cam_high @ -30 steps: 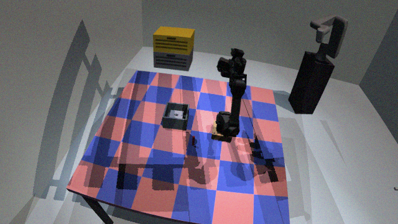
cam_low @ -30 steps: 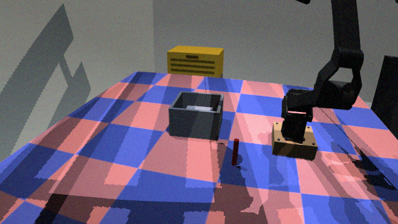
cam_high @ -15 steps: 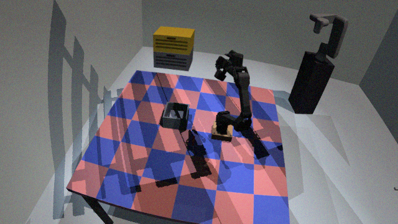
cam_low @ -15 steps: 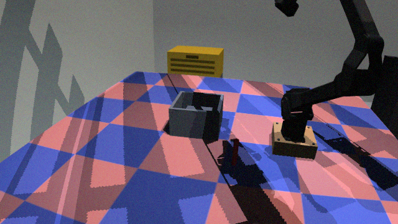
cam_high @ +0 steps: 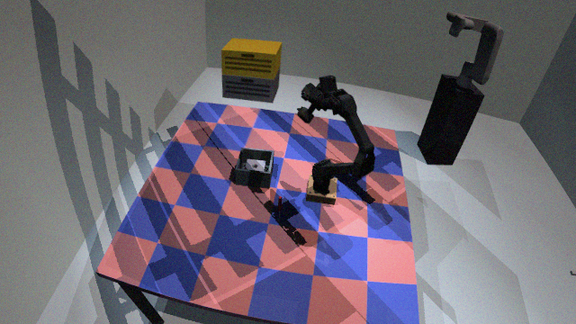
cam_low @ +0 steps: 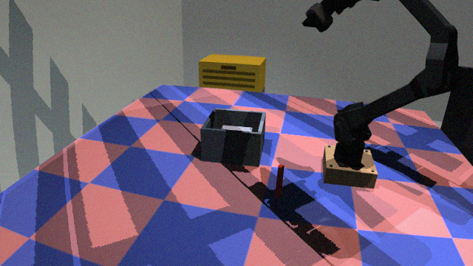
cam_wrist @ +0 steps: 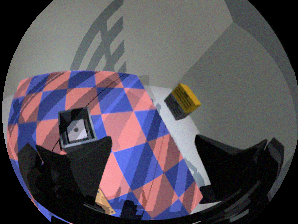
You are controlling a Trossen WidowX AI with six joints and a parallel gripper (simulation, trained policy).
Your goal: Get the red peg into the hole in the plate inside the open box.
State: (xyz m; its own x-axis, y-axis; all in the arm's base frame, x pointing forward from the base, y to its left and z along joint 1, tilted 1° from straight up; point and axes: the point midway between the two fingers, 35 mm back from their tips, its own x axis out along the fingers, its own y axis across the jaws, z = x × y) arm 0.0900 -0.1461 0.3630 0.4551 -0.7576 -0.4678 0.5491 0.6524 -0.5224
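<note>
The red peg is 9 cm ahead of my gripper tip, 26 cm to the left of it and 35 cm below it. Also, from my gripper tip: pale plate 20 cm ahead, 5 cm to the left, 35 cm below; grey box 20 cm ahead, 5 cm to the left, 37 cm below.
</note>
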